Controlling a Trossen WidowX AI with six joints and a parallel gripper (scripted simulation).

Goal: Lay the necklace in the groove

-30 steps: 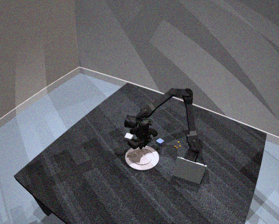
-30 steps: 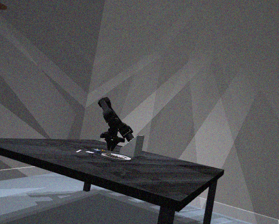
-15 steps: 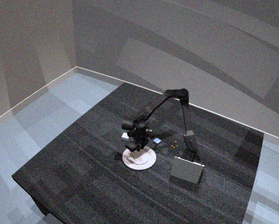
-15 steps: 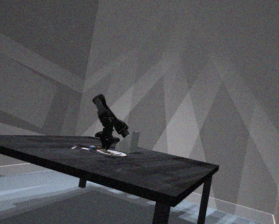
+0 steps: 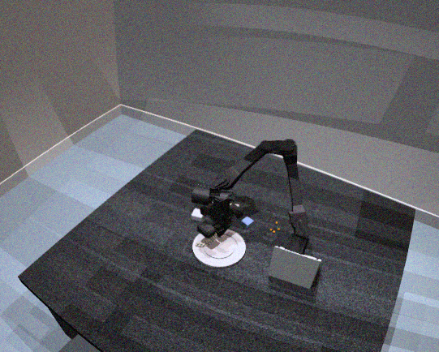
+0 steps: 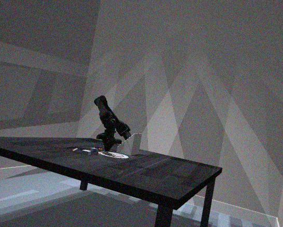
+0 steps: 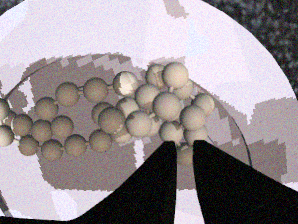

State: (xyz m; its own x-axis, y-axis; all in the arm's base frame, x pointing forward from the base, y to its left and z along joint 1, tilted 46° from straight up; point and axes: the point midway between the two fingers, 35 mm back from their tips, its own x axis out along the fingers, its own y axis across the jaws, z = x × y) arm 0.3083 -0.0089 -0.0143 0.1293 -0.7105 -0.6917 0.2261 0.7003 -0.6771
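My gripper tip is now 20 mm past the round white bead board, 40 mm to the right of it and 10 mm above it. Round my gripper tip: small white block 140 mm ahead, 60 mm to the right, 10 mm below; then small blue cube 40 mm behind, 130 mm to the right, 10 mm below; then thin white stick 90 mm ahead, 180 mm to the right, 20 mm below.
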